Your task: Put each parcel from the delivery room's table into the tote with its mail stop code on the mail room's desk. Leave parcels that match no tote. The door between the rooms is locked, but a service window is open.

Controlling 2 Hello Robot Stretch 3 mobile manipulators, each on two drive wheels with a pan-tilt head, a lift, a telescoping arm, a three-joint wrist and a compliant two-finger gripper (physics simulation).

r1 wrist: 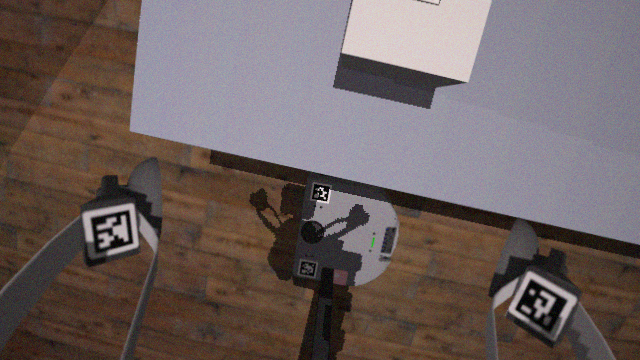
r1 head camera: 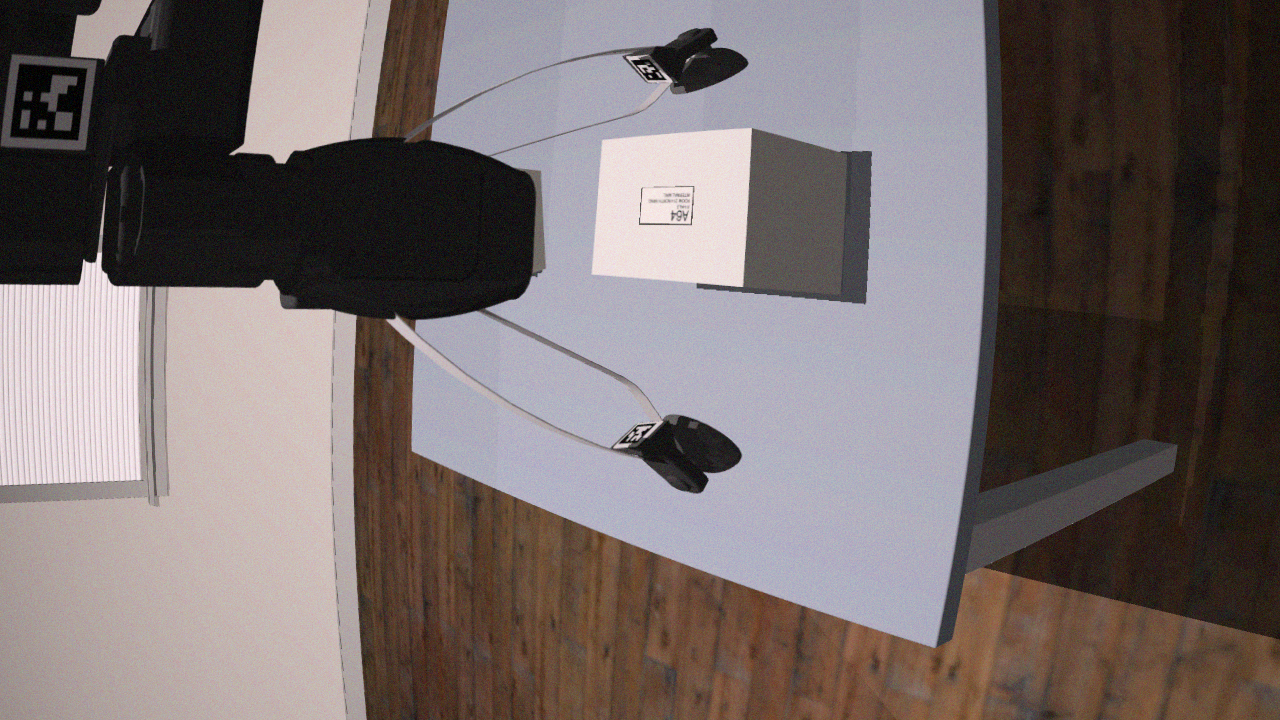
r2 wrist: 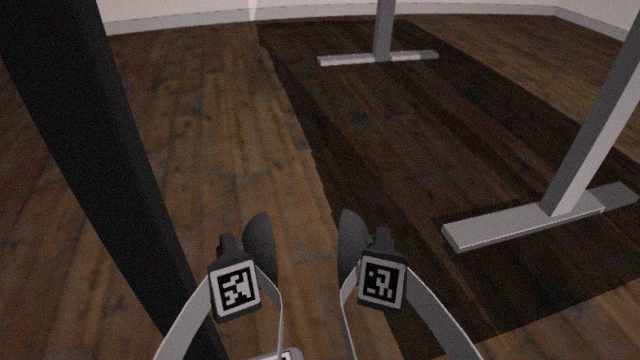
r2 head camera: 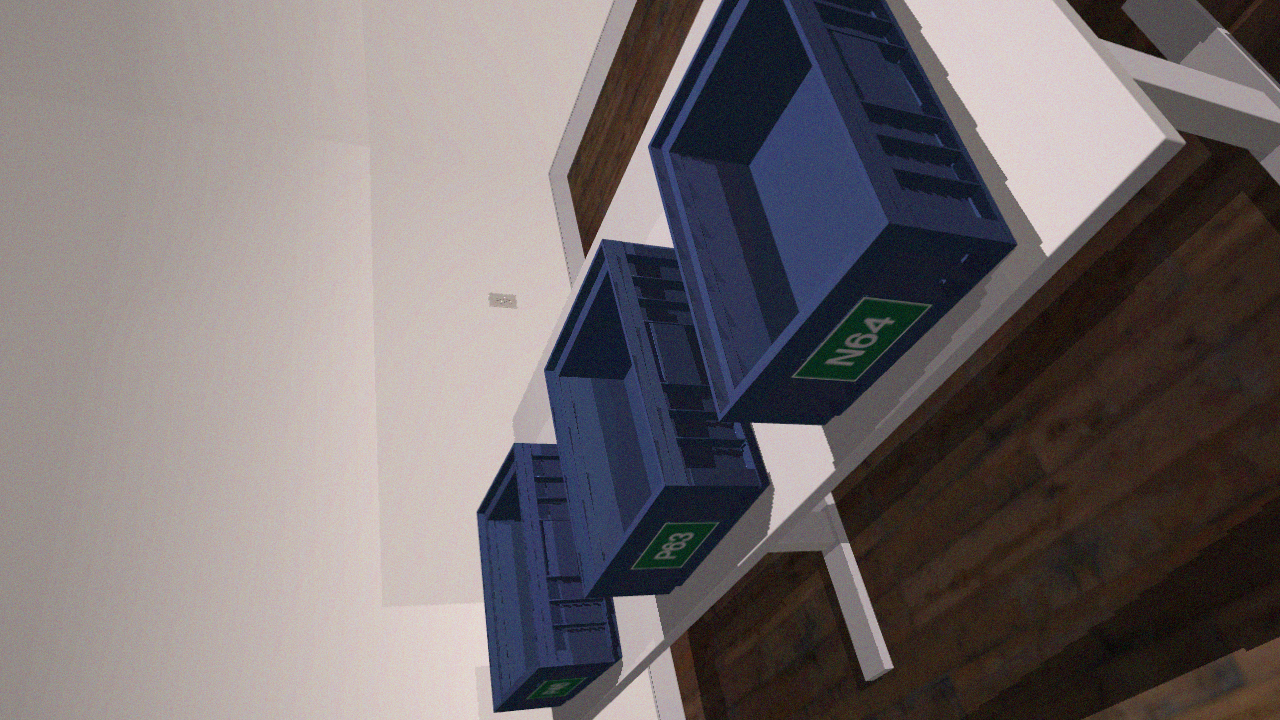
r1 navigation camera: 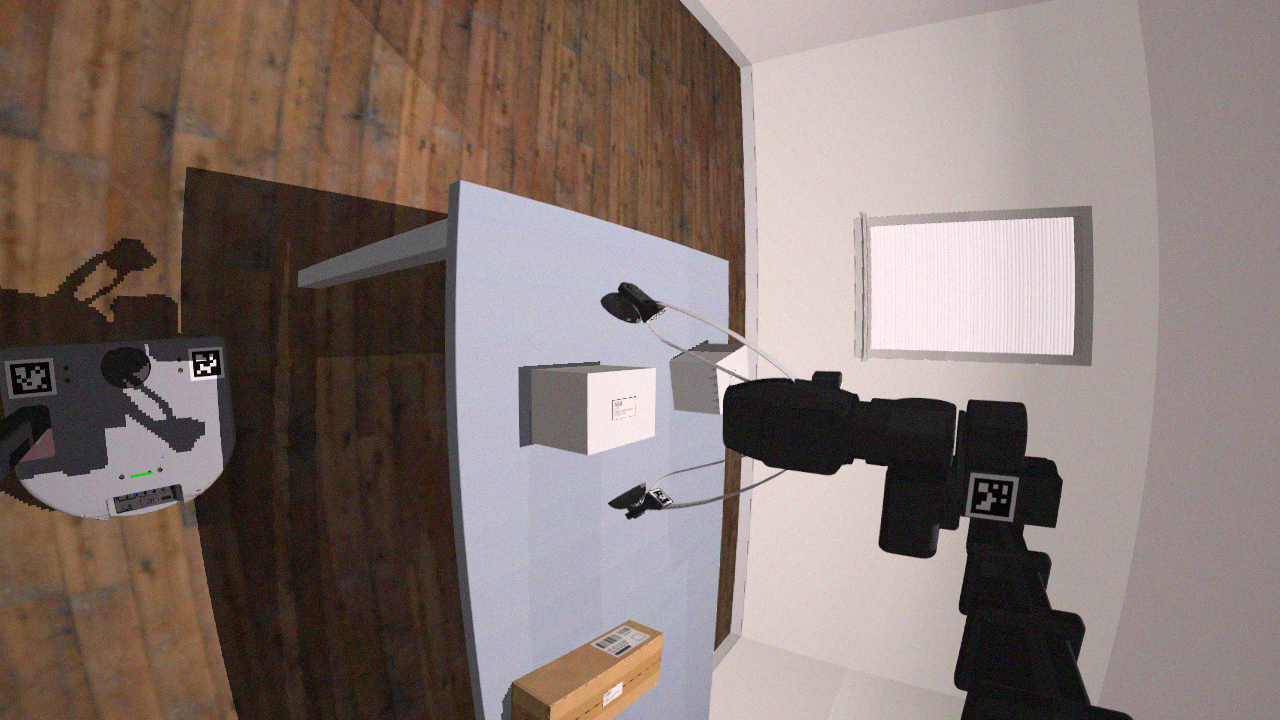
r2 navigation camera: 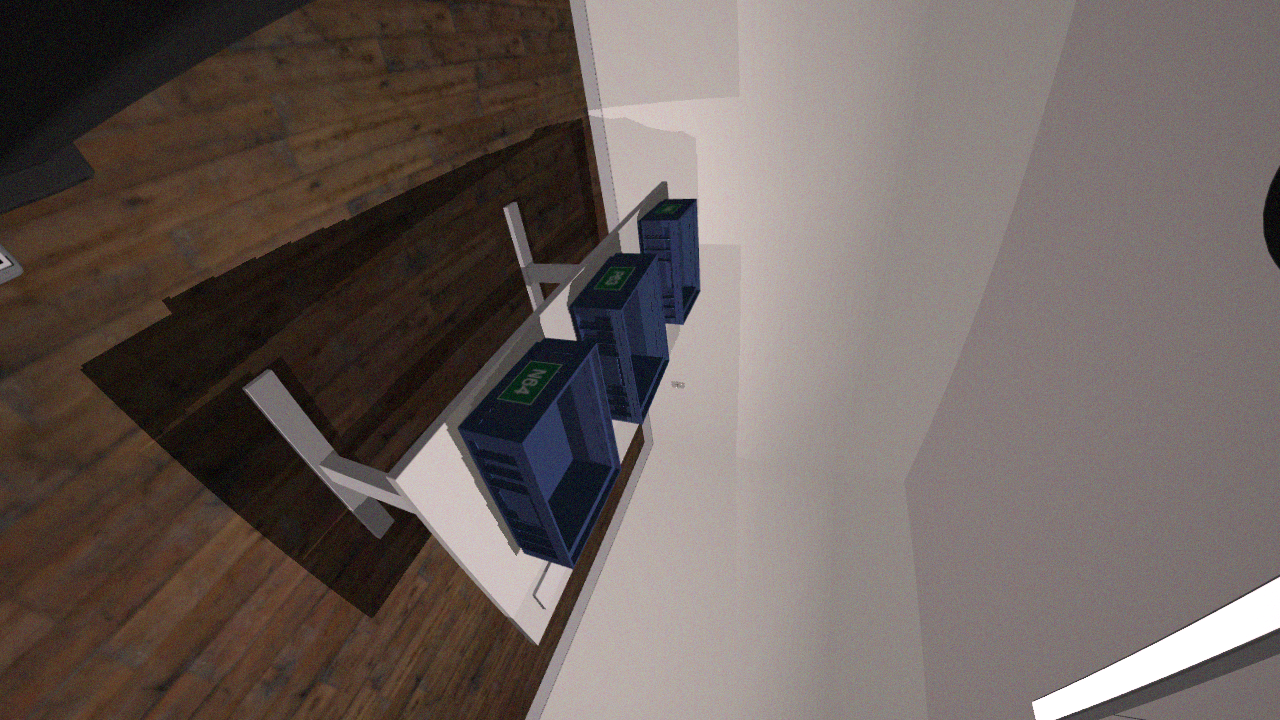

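A white parcel [r1 head camera: 671,214] [r1 navigation camera: 617,411] [r1 wrist: 410,40] stands on the blue-grey table [r1 head camera: 805,447] [r1 navigation camera: 537,555] [r1 wrist: 225,110]; its small code looks like A64. Another pale parcel [r1 head camera: 538,219] [r1 navigation camera: 693,380] is partly hidden behind r1's gripper. A long brown parcel [r1 navigation camera: 586,676] lies further along. r1's gripper [r1 head camera: 711,257] [r1 navigation camera: 620,402] [r1 wrist: 332,225] is wide open and empty, above the table. In r2's views, blue totes N64 [r2 head camera: 805,179] [r2 navigation camera: 537,447], P63 [r2 head camera: 617,429] [r2 navigation camera: 617,340] and one with an unreadable label [r2 head camera: 546,573] [r2 navigation camera: 671,259] stand on the white desk [r2 head camera: 1056,134] [r2 navigation camera: 465,501]. r2's gripper [r2 wrist: 307,245] is open and empty, low over the floor.
r1's base [r1 navigation camera: 179,447] [r1 wrist: 375,220] is beside the table. A bright, finely lined window [r1 head camera: 71,385] [r1 navigation camera: 971,286] is in the wall beyond it. Desk legs [r2 head camera: 854,600] [r2 navigation camera: 286,420] [r2 wrist: 575,165] stand near r2's gripper. A dark mast [r2 wrist: 110,165] rises at its left.
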